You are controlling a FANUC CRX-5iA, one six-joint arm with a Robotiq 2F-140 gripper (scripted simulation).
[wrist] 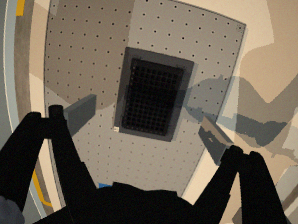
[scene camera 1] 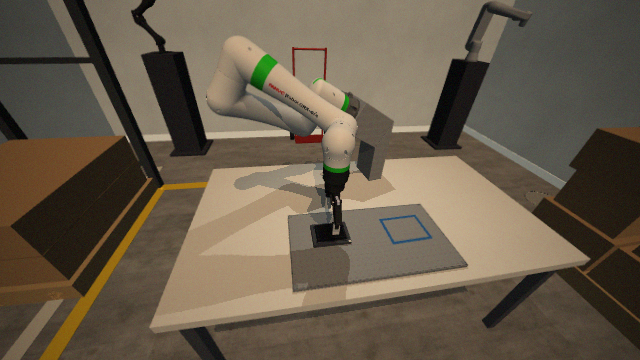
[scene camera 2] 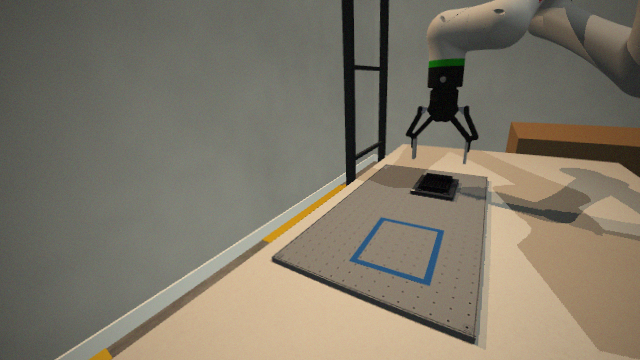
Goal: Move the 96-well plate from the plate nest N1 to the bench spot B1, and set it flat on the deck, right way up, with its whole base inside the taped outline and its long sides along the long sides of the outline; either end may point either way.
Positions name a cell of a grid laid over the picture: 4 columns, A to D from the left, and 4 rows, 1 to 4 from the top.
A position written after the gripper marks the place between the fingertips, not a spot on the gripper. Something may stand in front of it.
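Scene camera 2 shows the gripper (scene camera 2: C2). In the wrist view the gripper (wrist: C3) appears again, along with a black 96-well plate (wrist: C2) and a dark plate nest N1 (wrist: B1).
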